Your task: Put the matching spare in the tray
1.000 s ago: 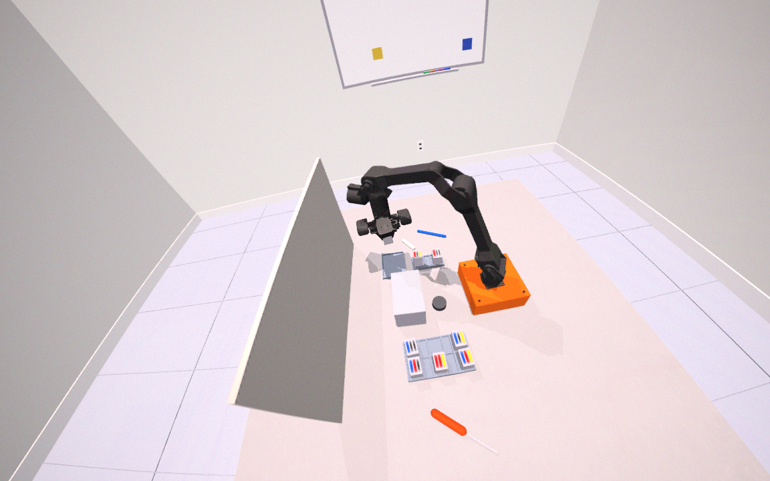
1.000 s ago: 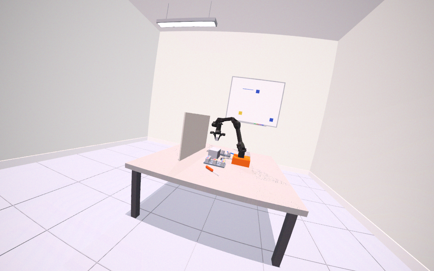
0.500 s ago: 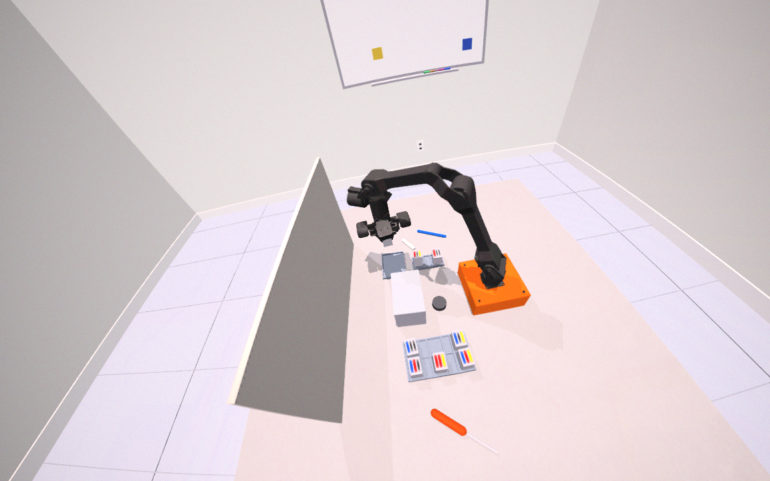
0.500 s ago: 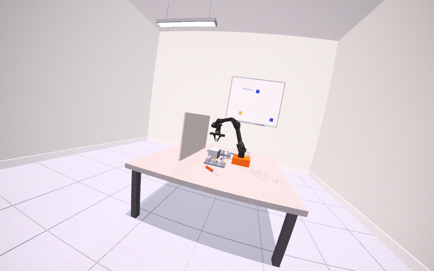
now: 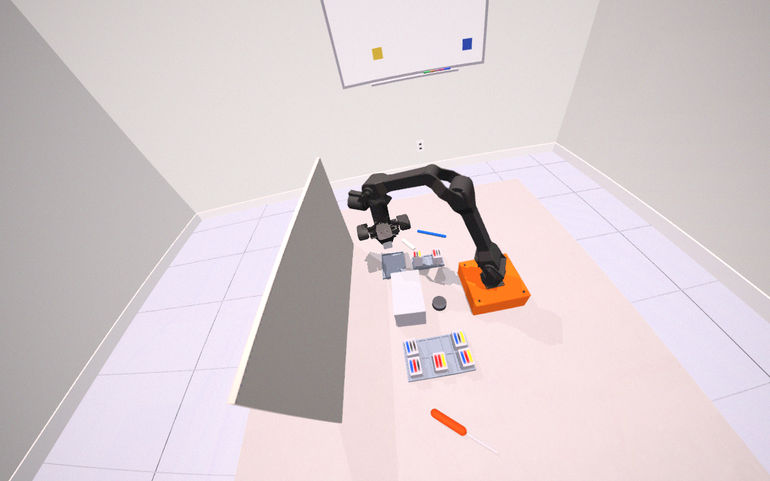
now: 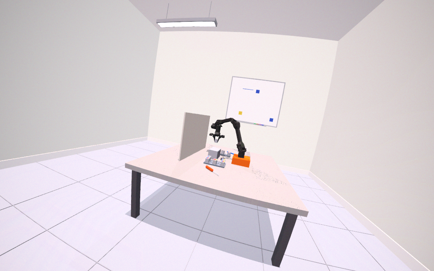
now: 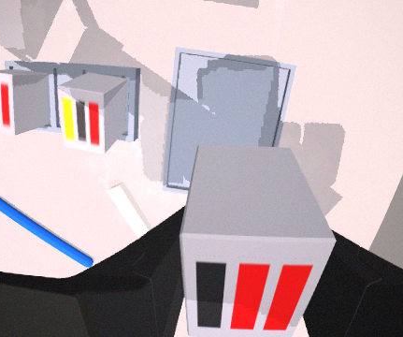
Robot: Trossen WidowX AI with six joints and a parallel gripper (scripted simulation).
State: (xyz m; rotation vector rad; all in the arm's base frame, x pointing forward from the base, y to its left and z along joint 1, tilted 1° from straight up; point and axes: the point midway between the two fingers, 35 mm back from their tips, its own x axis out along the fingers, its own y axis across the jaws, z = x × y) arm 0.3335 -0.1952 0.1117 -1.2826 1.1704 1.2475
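The grey tray is 13 cm below my gripper tip and 1 cm behind it. From my gripper tip the other things lie so: grey spare block 3 cm above; small holder 15 cm behind, 13 cm below, 2 cm to the left; white mounted unit 21 cm to the left, 9 cm below, 4 cm behind.
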